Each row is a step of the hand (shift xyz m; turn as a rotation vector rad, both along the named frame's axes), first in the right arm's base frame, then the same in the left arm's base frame.
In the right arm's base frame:
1: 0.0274 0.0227 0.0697 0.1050 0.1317 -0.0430
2: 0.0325 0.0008 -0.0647 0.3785 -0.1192 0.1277
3: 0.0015 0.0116 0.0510 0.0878 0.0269 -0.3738
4: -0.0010 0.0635 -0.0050 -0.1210 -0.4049 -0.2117
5: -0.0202 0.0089 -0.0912 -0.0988 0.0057 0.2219
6: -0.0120 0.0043 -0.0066 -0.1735 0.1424 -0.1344
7: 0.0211 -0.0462 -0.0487 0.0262 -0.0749 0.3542
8: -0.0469 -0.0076 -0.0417 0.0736 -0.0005 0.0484
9: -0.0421 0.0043 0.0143 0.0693 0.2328 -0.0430
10: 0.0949 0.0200 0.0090 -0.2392 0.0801 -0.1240
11: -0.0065 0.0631 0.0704 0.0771 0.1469 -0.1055
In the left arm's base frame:
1: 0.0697 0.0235 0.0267 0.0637 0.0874 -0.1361
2: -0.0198 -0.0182 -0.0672 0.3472 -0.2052 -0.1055
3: 0.0369 0.0179 0.0325 -0.1845 -0.0545 -0.3334
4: 0.0037 0.0596 -0.0223 -0.2806 -0.3778 0.0442
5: -0.0751 0.0011 -0.0563 0.0782 0.0665 0.2202
6: -0.0127 0.0066 0.0013 -0.1995 0.1660 -0.0332
7: -0.0231 -0.0569 -0.0343 0.2485 -0.0272 0.2632
8: -0.0632 0.0005 0.0011 0.0862 -0.0151 -0.0103
9: -0.0205 0.0185 0.0351 0.0502 0.1934 -0.1446
10: 0.0777 -0.0076 -0.0583 -0.2480 0.1279 0.0339
11: 0.0504 0.0717 0.0359 0.0032 0.1009 -0.1687

